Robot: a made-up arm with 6 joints.
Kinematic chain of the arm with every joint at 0, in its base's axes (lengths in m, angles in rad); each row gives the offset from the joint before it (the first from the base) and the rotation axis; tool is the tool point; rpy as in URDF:
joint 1: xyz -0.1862 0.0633 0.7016 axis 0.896 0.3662 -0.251
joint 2: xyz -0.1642 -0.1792 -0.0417 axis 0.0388 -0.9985 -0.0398
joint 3: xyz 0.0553 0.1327 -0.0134 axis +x
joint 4: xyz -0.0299 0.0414 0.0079 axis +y
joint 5: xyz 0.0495 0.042 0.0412 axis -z
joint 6: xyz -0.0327 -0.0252 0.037 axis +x
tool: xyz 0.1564 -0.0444 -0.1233 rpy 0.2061 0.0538 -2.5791
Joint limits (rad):
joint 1: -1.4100..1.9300
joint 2: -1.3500..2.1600
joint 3: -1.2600..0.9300
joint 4: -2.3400..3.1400
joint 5: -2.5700..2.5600
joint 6: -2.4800..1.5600
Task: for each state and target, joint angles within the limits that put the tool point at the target. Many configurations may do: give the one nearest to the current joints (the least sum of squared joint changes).
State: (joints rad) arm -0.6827 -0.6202 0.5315 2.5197 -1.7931 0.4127
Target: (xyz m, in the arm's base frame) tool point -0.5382 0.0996 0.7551
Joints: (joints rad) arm -0.1573 0.1148 0.9300 3.1400 -1.3271 -0.4413
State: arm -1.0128 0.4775 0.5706 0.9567 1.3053 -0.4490
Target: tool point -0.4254 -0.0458 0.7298
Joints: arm -0.9155 0.5748 0.3945 0.9311 1.9433 -0.7826
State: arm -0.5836 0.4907 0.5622 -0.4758 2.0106 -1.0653
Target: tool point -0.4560 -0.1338 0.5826
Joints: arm -0.9620 0.9515 0.7769 -0.4542 2.3792 -1.6582
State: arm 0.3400 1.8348 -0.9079 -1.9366 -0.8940 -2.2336
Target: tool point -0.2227 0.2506 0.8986
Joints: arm 1.0040 2.1600 -1.2600 -1.3764 -0.8914 -1.6941
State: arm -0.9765 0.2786 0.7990 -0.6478 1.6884 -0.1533
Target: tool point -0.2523 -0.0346 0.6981
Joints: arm -0.5458 0.8351 0.4251 -0.8387 1.4869 0.0441
